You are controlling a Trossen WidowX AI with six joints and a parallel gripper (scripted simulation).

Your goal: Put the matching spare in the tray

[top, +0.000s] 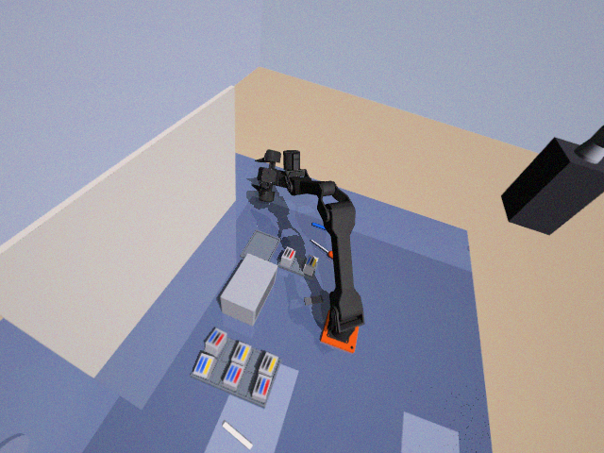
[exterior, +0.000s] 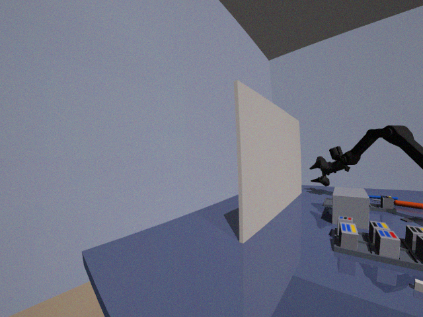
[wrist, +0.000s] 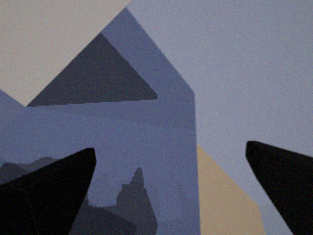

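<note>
Now: gripper tip 66 cm to the right of the grey spare block, 23 cm past it and 7 cm above it. The rest, counted from my gripper tip: blue marker pen (34 cm behind, 10 cm below, 6 cm to the left); then flat grey tray (25 cm to the left, 14 cm behind, 10 cm below); then tall wall panel (42 cm to the left, 12 cm above, 7 cm ahead).
</note>
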